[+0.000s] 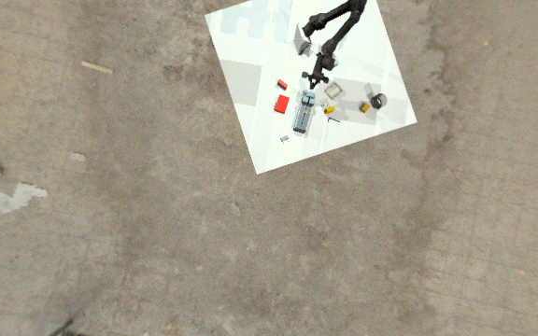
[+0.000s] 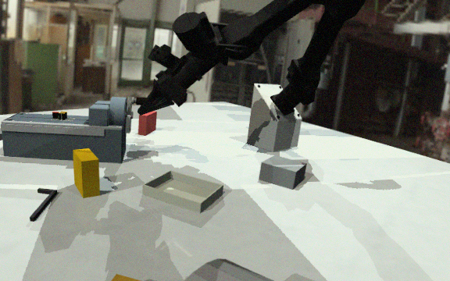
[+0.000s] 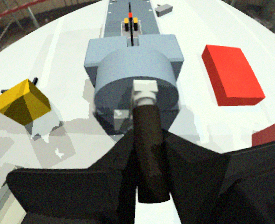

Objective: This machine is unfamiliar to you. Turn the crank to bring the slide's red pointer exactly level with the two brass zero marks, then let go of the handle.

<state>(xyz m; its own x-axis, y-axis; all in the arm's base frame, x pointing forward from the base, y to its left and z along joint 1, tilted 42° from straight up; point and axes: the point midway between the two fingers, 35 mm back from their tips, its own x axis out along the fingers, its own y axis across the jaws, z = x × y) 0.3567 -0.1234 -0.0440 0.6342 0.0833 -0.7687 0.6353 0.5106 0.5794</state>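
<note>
My gripper tip is now 20 mm below the dark crank handle, 10 mm to the right of it and 10 mm past it. Also, from my gripper tip: red pointer: 140 mm ahead, 120 mm to the right, 10 mm below; then shallow grey tray: 190 mm to the left, 90 mm below, 60 mm ahead; then yellow block: 180 mm ahead, 90 mm to the left, 70 mm below.
</note>
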